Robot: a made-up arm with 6 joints. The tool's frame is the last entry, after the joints.
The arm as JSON. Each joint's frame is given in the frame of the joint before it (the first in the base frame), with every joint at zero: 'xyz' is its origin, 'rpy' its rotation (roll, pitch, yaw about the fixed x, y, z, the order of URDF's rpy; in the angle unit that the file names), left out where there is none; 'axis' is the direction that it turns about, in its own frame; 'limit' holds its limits. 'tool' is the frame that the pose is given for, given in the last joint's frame.
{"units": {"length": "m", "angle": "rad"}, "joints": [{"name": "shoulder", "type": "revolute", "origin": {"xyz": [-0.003, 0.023, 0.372]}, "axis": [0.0, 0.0, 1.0], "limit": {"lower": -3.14, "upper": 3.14}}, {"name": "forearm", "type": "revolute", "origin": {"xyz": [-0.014, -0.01, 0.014]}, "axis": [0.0, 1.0, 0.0], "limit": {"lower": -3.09, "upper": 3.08}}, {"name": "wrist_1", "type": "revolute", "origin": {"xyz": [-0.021, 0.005, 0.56]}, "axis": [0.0, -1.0, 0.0], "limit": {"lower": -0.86, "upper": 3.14}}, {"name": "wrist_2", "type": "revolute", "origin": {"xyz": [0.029, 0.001, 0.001]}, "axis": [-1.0, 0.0, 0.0], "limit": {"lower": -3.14, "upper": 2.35}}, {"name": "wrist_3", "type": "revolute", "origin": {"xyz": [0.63, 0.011, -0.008]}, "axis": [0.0, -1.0, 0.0], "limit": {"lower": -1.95, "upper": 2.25}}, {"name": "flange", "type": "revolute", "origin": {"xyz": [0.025, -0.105, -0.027]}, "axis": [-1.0, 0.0, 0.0], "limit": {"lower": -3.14, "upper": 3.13}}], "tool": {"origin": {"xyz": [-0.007, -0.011, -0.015]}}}
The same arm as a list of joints. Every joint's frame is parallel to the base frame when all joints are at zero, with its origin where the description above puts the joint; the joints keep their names.
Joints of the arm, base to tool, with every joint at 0 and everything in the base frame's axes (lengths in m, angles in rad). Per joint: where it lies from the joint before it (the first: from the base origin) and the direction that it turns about. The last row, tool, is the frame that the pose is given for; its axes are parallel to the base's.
shoulder: axis 0 0 1 offset -0.0030 0.0230 0.3720
forearm: axis 0 1 0 offset -0.0140 -0.0100 0.0140
wrist_1: axis 0 -1 0 offset -0.0210 0.0050 0.5600
wrist_2: axis -1 0 0 offset 0.0290 0.0010 0.0010
wrist_3: axis 0 -1 0 offset 0.6300 0.0110 -0.0080
flange: axis -1 0 0 offset 0.0250 -0.1050 -0.0270
tool: offset -0.0070 -0.0110 -0.0150
Joint limits (rad, base to tool): -3.1400..3.1400 -3.0900..3.0800 -0.8600..3.1400 -3.1400..2.3500 -1.9500..2.2500 -3.1400..3.1300

